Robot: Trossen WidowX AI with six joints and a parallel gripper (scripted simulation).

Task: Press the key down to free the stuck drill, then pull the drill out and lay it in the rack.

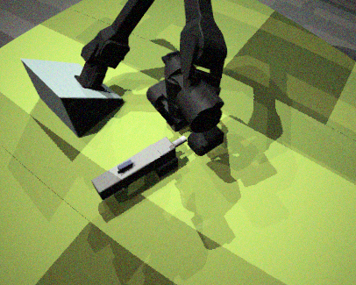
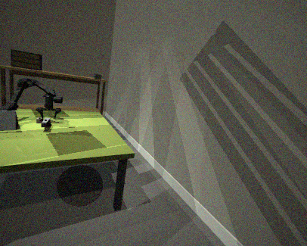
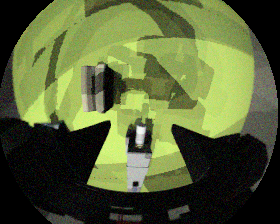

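Right now the drill is 6 cm to the right of my gripper tip. Round my gripper tip: rack (7 cm behind, 5 cm to the left, 3 cm below); then blue key (15 cm to the right); then long grey housing (12 cm to the right, 1 cm below).
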